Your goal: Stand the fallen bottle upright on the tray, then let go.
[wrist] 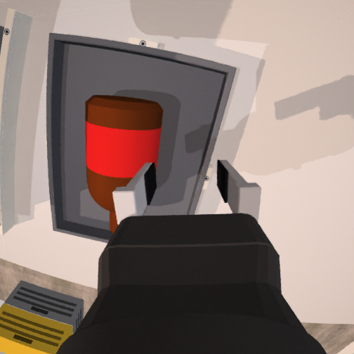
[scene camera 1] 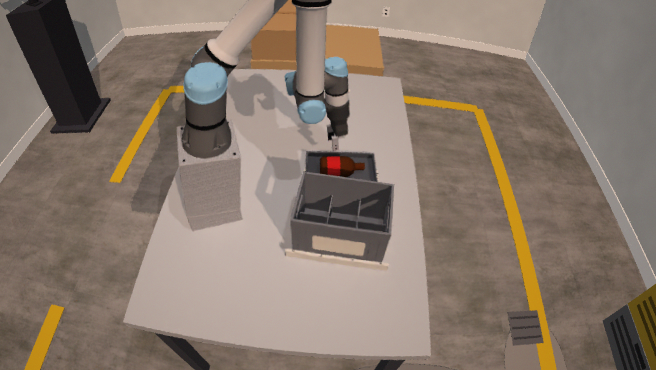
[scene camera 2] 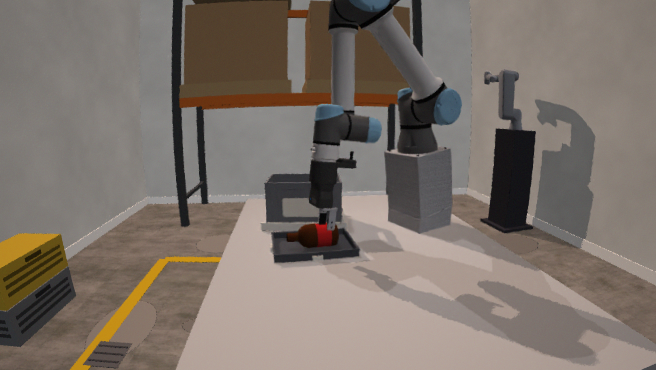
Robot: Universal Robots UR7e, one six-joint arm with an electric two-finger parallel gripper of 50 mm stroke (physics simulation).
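Places are measured from the arm's base along level axes (x back, y left, z down), in metres.
Pixels of known places: gripper, fingertip midpoint: [scene camera 1: 333,144] [scene camera 2: 326,227]; arm's base, link origin: [scene camera 1: 206,140] [scene camera 2: 417,149].
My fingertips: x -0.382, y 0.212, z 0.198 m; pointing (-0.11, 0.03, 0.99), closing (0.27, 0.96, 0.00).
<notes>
For each thing: its top centre in the pictures, then the offset to it from my fingertips. "pt": a spot on its surface instead. Level surfaces: height alone.
- brown bottle with a red label, top centre: [scene camera 2: 311,224] [scene camera 1: 343,159] dy -0.063, dx -0.034, dz +0.011 m
- shallow dark grey tray, top centre: [scene camera 2: 312,240] [scene camera 1: 341,170] dy -0.066, dx -0.031, dz +0.065 m
- tall grey crate with compartments, top centre: [scene camera 1: 345,201] [scene camera 2: 304,177] dy -0.331, dx -0.025, dz -0.085 m
- pale strip, surface spot: [scene camera 1: 336,259] pt dy -0.433, dx -0.008, dz +0.063 m
- same table, surface height: dz +0.090 m
A brown bottle with a red label [scene camera 1: 339,166] [scene camera 2: 319,235] [wrist: 123,150] lies on its side in the shallow dark grey tray [scene camera 1: 367,154] [scene camera 2: 316,255] [wrist: 57,150]. In scene camera 1 its neck points right; in scene camera 2 the neck points left. My gripper [scene camera 1: 335,146] [scene camera 2: 328,225] [wrist: 185,173] is open and empty, above the tray's long side beside the bottle. In the wrist view one finger overlaps the bottle's edge near its shoulder, and the other stands past the tray's rim. Part of the neck is hidden behind the finger and gripper body.
A tall grey crate with compartments [scene camera 1: 341,240] [scene camera 2: 274,202] stands right beside the tray, with a pale strip [scene camera 1: 336,259] along its base. The robot's grey pedestal [scene camera 1: 212,192] [scene camera 2: 420,190] stands on the same table [scene camera 1: 280,310] [scene camera 2: 350,320].
</notes>
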